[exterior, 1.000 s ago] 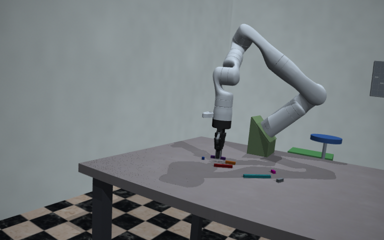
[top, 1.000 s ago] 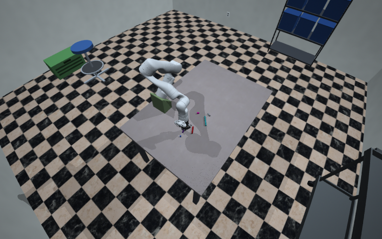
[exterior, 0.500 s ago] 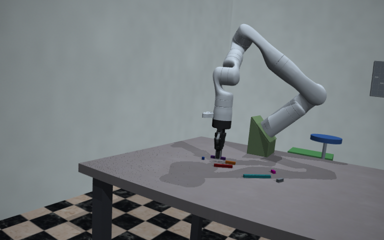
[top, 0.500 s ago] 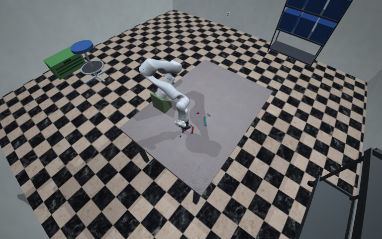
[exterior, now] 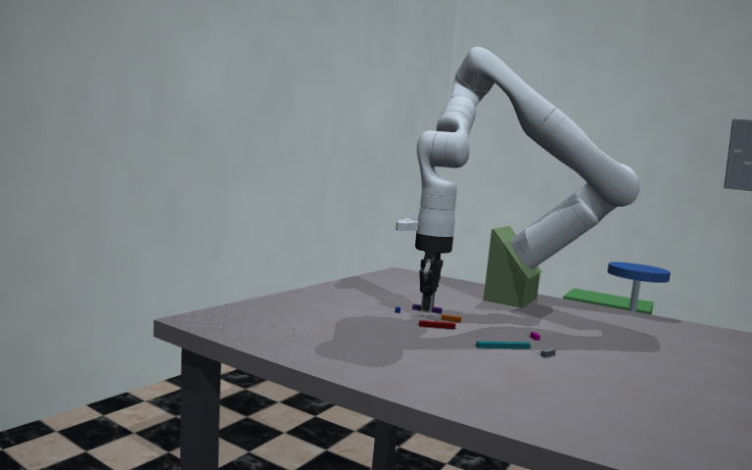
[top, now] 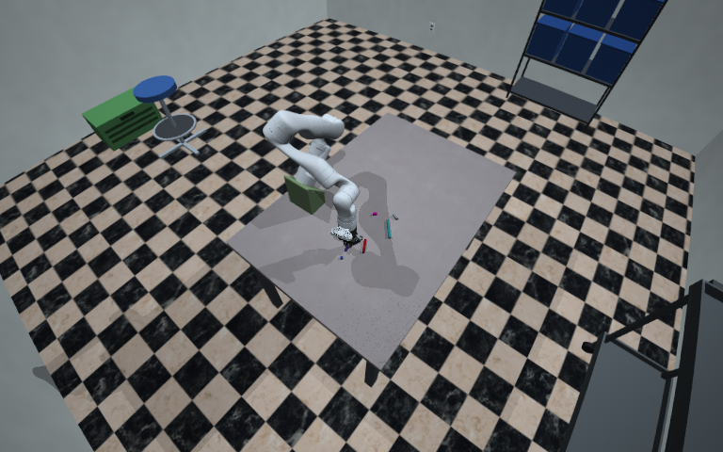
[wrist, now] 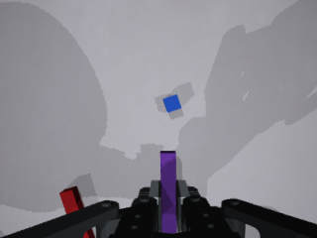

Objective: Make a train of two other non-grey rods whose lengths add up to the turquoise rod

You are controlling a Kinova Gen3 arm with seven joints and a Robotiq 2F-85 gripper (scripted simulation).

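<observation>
Now: the purple rod 1 cm below my hand. Round my hand: small blue rod 2 cm ahead, 6 cm to the right, 3 cm below; then red rod 5 cm ahead, 5 cm to the left, 3 cm below; then orange rod 2 cm behind, 5 cm to the left, 3 cm below.
</observation>
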